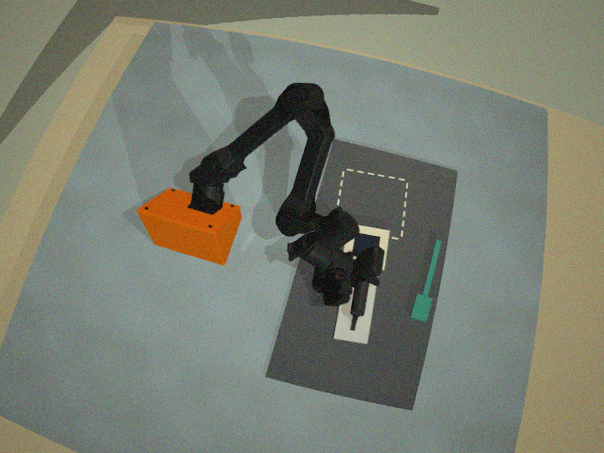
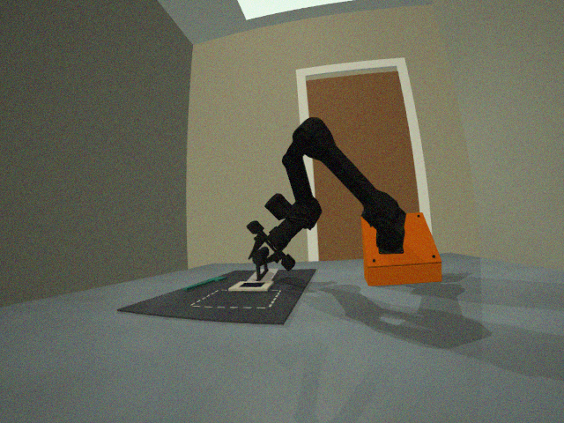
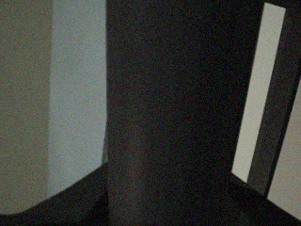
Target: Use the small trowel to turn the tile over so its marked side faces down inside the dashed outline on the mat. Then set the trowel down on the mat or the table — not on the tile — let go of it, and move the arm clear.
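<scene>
My gripper tip is now 10 mm past the dark mat, 70 mm to the right of it and 80 mm above it. From my gripper tip the other things lie so: trowel (30 mm behind, 10 mm below); then tile (40 mm behind, 110 mm to the left, 50 mm below); then teal tool (130 mm ahead, 50 mm to the left, 50 mm below).
</scene>
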